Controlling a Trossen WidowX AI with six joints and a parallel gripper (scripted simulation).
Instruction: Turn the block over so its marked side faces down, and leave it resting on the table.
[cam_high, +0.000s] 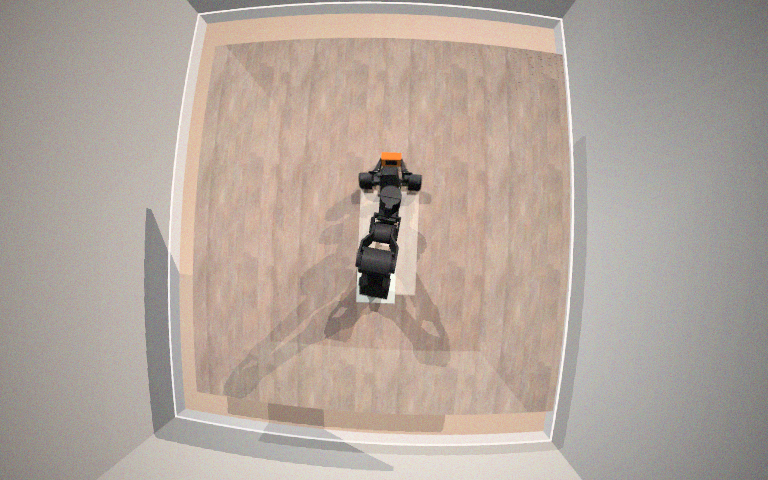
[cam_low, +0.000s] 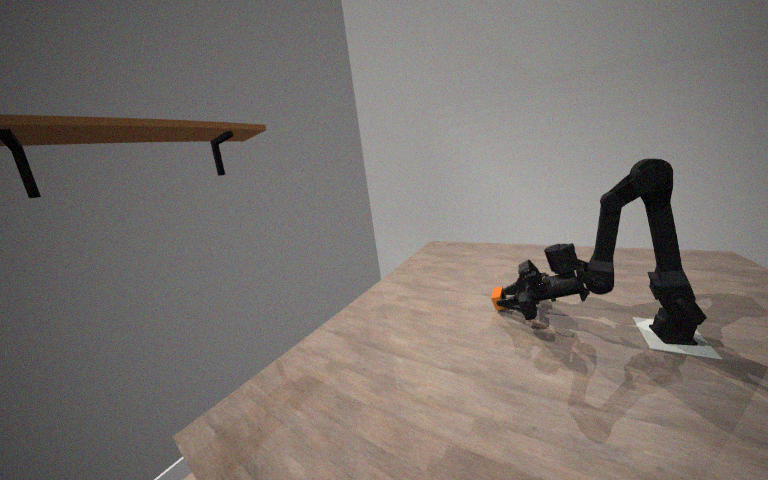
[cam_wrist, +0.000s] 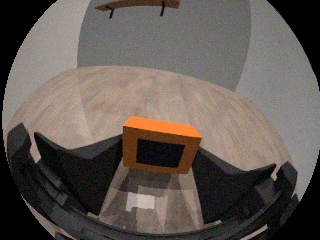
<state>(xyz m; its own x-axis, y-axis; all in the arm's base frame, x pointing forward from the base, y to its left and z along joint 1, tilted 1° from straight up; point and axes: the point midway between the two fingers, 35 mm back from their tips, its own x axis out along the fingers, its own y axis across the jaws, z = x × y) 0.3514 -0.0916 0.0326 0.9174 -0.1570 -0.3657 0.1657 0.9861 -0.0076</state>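
Now: gripper tip 1 cm past the orange block.
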